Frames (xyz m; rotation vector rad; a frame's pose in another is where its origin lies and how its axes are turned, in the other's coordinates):
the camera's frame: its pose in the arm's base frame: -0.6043 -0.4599 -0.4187 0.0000 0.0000 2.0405
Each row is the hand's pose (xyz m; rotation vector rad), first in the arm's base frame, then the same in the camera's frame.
Working: the arm's base frame: its pose in the camera's frame: 0.1366 -0.7470 0.4187 0.0000 0.0000 -2.0405

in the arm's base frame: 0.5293 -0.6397 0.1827 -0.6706 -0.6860 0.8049
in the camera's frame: -0.6734 -0.9295 0.6014 -0.9585 0.2179 -1.0806
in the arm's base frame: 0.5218 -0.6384 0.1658 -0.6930 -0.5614 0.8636
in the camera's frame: -0.6689 -0.9234 0.5845 -0.8545 0.3017 -1.0444
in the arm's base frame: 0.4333 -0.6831 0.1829 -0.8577 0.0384 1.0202
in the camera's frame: -0.6687 -0.8242 0.6016 -0.4116 0.7432 -0.9009
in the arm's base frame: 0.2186 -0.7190 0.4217 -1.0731 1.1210 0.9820
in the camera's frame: -0.6035 -0.6165 0.8404 0.3827 1.4580 -0.6629
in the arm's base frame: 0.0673 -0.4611 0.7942 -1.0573 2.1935 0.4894
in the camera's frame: -0.3051 -0.5983 1.2129 1.3131 2.0437 -0.4654
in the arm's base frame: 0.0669 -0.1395 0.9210 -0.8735 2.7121 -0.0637
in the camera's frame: -0.0181 -0.7435 1.3397 1.9520 2.2771 -0.4105
